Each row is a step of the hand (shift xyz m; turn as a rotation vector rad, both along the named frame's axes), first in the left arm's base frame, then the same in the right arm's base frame.
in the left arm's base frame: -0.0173 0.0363 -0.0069 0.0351 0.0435 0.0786
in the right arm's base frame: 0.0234 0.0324 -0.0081 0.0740 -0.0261 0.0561
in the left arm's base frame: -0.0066 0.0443 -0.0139 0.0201 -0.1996 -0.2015
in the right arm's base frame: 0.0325 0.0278 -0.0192 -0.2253 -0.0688 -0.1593
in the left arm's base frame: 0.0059 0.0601 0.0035 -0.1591 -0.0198 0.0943
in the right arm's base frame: 0.0561 0.0206 -0.0093 -0.0512 0.1140 0.1378
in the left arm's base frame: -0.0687 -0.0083 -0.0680 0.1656 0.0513 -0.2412
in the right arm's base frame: -0.0529 0.0692 -0.0429 0.0395 -0.0791 -0.2836
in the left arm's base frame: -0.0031 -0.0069 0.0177 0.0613 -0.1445 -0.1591
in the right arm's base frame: -0.0022 -0.0035 0.0188 -0.1490 -0.0885 -0.1411
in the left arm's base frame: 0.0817 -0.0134 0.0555 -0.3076 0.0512 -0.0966
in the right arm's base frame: 0.0352 -0.0879 0.0313 -0.0997 0.3106 -0.0123
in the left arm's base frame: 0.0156 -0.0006 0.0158 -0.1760 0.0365 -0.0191
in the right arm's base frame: 0.0099 -0.0169 0.0105 -0.0404 0.1743 0.0257
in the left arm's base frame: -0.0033 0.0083 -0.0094 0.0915 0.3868 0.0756
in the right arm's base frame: 0.0034 0.0083 -0.0094 0.3966 0.0760 -0.0250
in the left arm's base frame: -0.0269 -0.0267 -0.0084 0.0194 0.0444 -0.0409
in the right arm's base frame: -0.0361 0.0134 0.0046 0.0348 0.0099 -0.0521
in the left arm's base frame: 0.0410 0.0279 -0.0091 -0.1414 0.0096 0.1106
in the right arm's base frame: 0.0376 -0.0221 -0.0253 -0.0140 0.1084 0.1427
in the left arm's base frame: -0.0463 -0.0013 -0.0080 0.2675 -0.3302 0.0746
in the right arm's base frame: -0.0211 0.0416 0.0059 -0.1672 -0.3941 0.0535
